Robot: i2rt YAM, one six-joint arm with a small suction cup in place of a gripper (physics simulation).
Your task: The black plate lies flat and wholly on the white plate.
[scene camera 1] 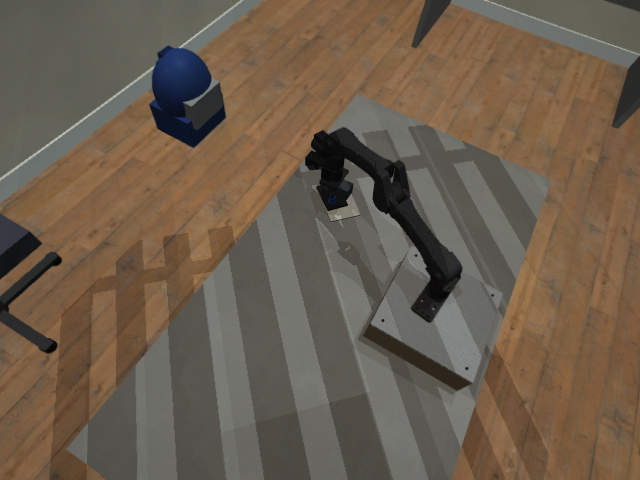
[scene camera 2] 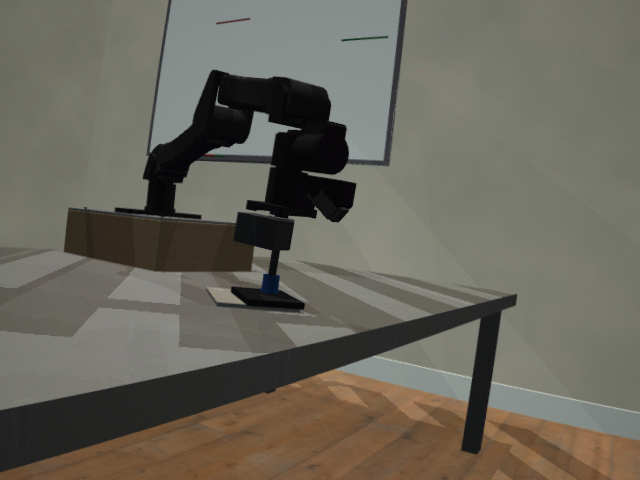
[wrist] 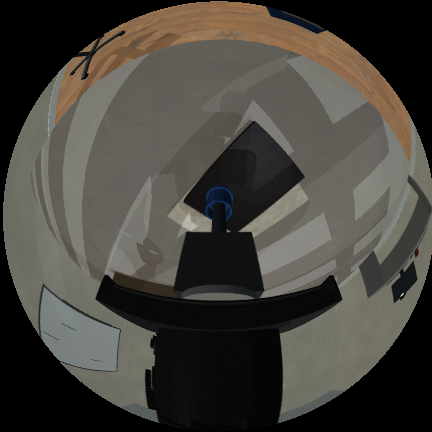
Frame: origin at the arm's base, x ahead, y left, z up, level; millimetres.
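Seen in the pictures: hand at its tool point: [scene camera 1: 331, 203] [wrist: 218, 193]; arm's base at its link origin: [scene camera 1: 435, 292] [scene camera 2: 159, 215].
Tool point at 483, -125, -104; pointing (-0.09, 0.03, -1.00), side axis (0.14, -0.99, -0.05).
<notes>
Offsets run from my tool point to a thing's middle, as dx, dy, dz.
The black plate @[+18, -25, +5] [scene camera 2: 282, 300] [wrist: 261, 165] is a thin dark square that lies flat on the striped table. It partly covers the white plate @[-15, -25, -3] [scene camera 1: 348, 213] [scene camera 2: 222, 296] [wrist: 284, 205] and overhangs it on the side away from the arm's base. My suction cup [scene camera 1: 332, 196] [scene camera 2: 270, 285] [wrist: 219, 203] is blue. It points straight down and touches the black plate near the corner closest to the wrist. In scene camera 1 the wrist hides most of the black plate.
The arm stands on a raised grey base block [scene camera 1: 432, 343] [scene camera 2: 166, 243] on the table. The table's dark front edge [scene camera 2: 318, 354] and a leg [scene camera 2: 480, 381] show in scene camera 2. A blue domed object [scene camera 1: 187, 97] stands on the wooden floor.
</notes>
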